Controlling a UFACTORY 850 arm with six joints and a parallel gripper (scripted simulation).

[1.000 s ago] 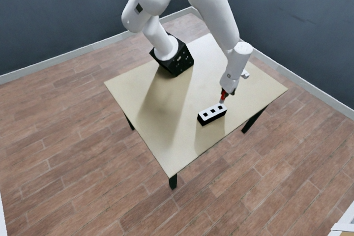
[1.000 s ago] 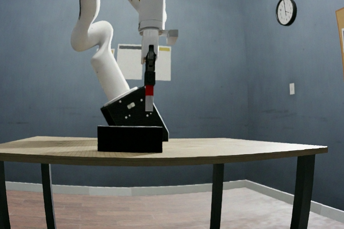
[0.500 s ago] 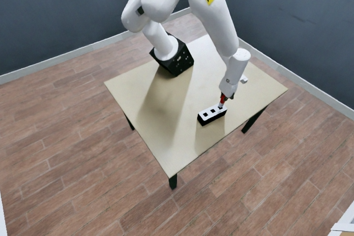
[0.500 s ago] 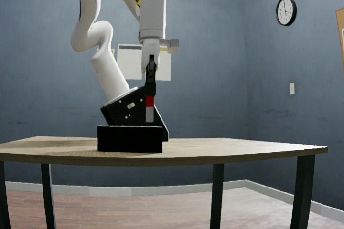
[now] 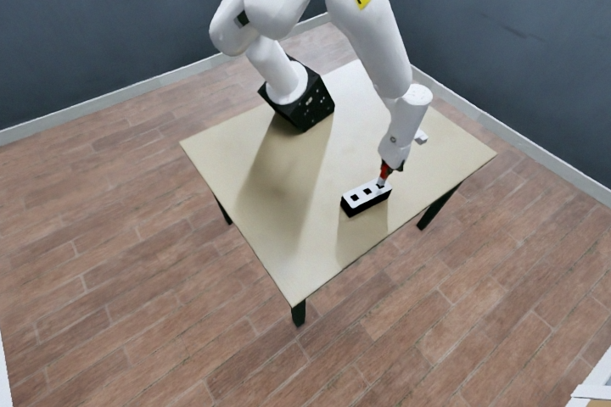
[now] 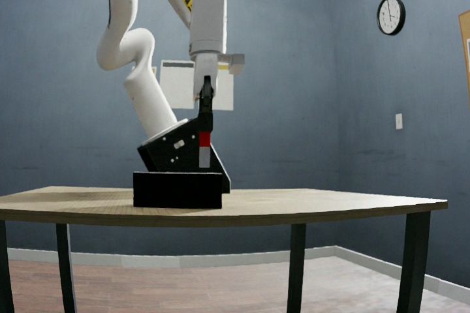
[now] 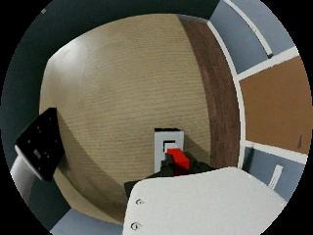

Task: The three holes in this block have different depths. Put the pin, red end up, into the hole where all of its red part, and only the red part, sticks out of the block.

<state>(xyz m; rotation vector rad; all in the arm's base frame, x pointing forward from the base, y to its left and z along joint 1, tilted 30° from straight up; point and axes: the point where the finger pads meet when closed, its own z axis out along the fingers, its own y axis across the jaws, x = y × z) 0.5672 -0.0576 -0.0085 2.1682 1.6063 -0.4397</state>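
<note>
Now: hand 2 cm above the pin. Round my hand: black block (2 cm behind, 6 cm to the right, 14 cm below).
</note>
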